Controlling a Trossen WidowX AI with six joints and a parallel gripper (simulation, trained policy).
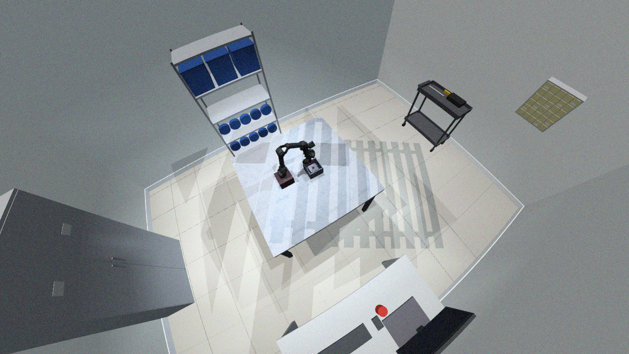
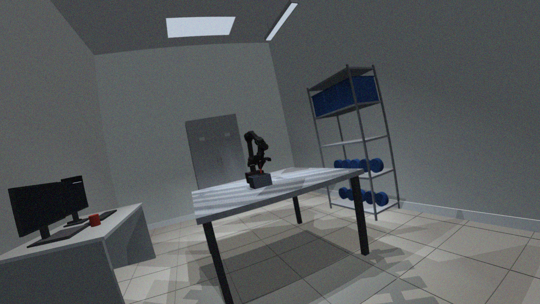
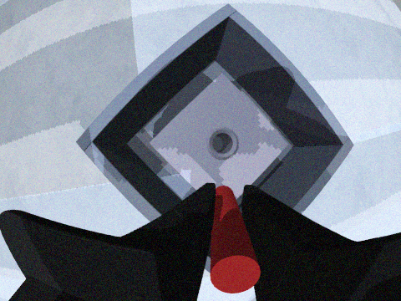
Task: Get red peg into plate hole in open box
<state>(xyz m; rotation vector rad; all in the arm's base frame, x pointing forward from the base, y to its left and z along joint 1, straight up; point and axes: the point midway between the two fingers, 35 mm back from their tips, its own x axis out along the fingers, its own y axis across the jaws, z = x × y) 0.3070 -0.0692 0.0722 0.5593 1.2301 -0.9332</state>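
Right now the plate is 30 mm to the right of my gripper tip and 100 mm below it. Also, from my gripper tip: box (30 mm to the right, 120 mm below); red peg (10 mm behind, 10 mm to the left).
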